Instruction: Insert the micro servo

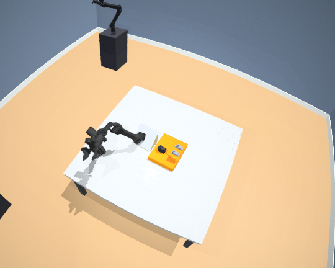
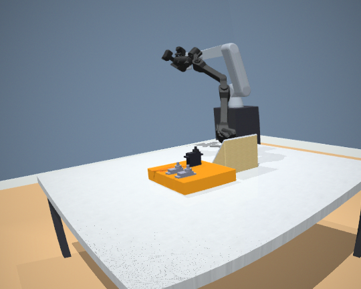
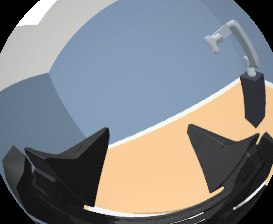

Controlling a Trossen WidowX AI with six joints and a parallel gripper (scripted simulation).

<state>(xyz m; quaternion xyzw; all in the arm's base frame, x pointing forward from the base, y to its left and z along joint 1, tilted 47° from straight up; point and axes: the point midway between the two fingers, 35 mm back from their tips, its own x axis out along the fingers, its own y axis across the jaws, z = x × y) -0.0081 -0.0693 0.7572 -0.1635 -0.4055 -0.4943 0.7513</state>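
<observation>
The orange deck is 640 mm to the left of my gripper tip, 520 mm below it and 270 mm ahead of it.
</observation>
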